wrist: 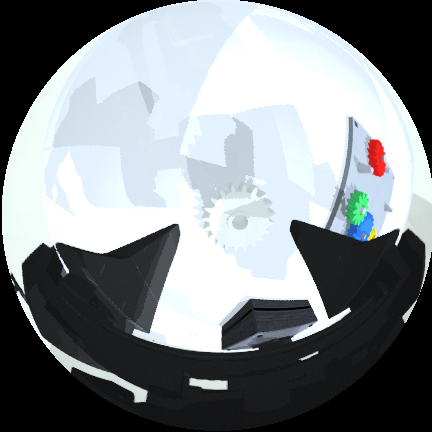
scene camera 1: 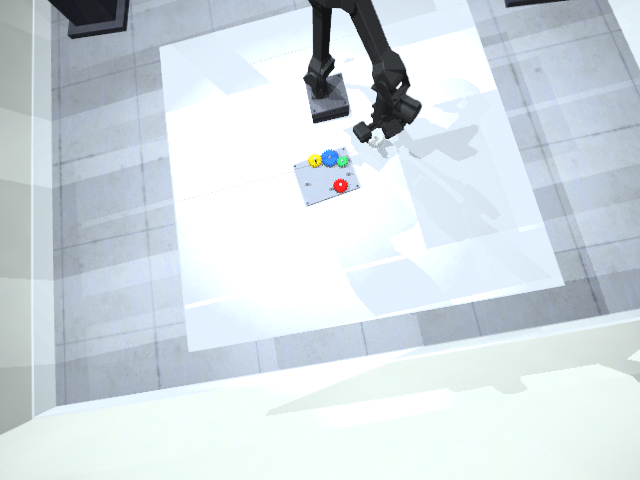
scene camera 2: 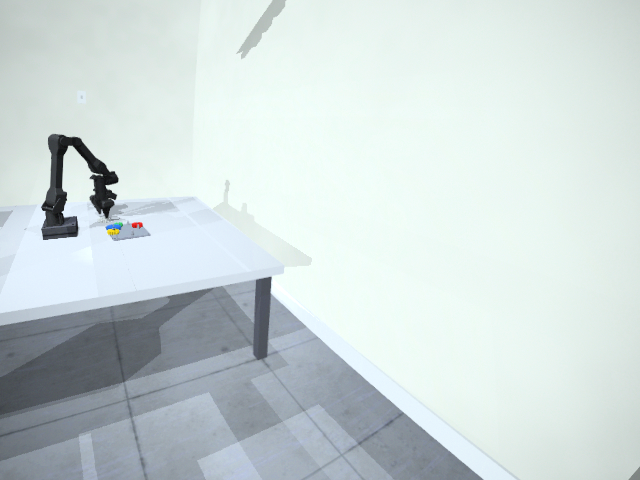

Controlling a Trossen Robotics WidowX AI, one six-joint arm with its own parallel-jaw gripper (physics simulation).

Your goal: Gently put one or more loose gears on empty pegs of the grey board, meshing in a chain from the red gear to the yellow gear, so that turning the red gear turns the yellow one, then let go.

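Where they show: gripper, fingertip midpoint: (wrist: 236, 227) (scene camera 1: 377, 135) (scene camera 2: 103, 216); arm's base at its link origin: (wrist: 272, 341) (scene camera 1: 319, 90) (scene camera 2: 55, 223).
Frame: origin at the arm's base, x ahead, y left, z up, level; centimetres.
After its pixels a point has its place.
The grey board (scene camera 1: 320, 175) @[y -1.5, x 31.1, z -4.8 cm] (scene camera 2: 140, 235) @[y -8.4, x 37.8, z -4.8 cm] (wrist: 357, 140) @[y 10.8, x 34.2, z -4.8 cm] carries a yellow gear (scene camera 1: 311, 162) @[y -4.5, x 26.4, z -3.4 cm] (scene camera 2: 113, 231) @[y -5.1, x 25.7, z -3.3 cm] (wrist: 372, 234) @[y -2.1, x 26.8, z -3.2 cm], a blue gear (scene camera 1: 329, 157) (scene camera 2: 114, 226) @[y 1.8, x 25.5, z -3.1 cm] (wrist: 359, 229) @[y 4.5, x 25.0, z -3.1 cm] and a green gear (scene camera 1: 342, 161) (scene camera 2: 118, 224) @[y 5.0, x 27.1, z -3.2 cm] (wrist: 357, 207) @[y 8.2, x 26.5, z -3.1 cm] in a row, their edges meeting. The red gear (scene camera 1: 340, 185) @[y 5.7, x 36.4, z -2.7 cm] (scene camera 2: 136, 224) @[y 4.1, x 35.7, z -3.3 cm] (wrist: 376, 157) @[y 7.4, x 34.6, z -3.2 cm] sits apart from the green one. Bare pegs show at the board's left, near the red gear, and between green and red. A loose white gear (scene camera 1: 376, 139) @[y 20.0, x 19.2, z -3.9 cm] (wrist: 220, 222) @[y 21.1, x 17.6, z -4.1 cm] lies off the board. My gripper (scene camera 1: 377, 135) @[y 20.1, x 18.3, z -2.9 cm] (scene camera 2: 105, 215) @[y 20.1, x 18.3, z -2.9 cm] (wrist: 236, 227) @[y 20.1, x 18.3, z -2.9 cm] is open low over it, one finger on each side in the wrist view.
The arm's dark base (scene camera 1: 329, 100) @[y 3.4, x 4.6, z 0.2 cm] (scene camera 2: 59, 227) @[y -4.4, x 2.7, z -0.4 cm] (wrist: 270, 320) @[y 7.8, x 7.8, z -1.5 cm] stands on the white table (scene camera 1: 248, 258) @[y -29.7, x 60.9, z -5.6 cm] (scene camera 2: 206, 258) @[y -38.9, x 64.0, z -5.6 cm], behind the board. Strong glare and grey shadows blur the white gear's outline. A wall (scene camera 2: 413, 180) rises beyond the table's edge.
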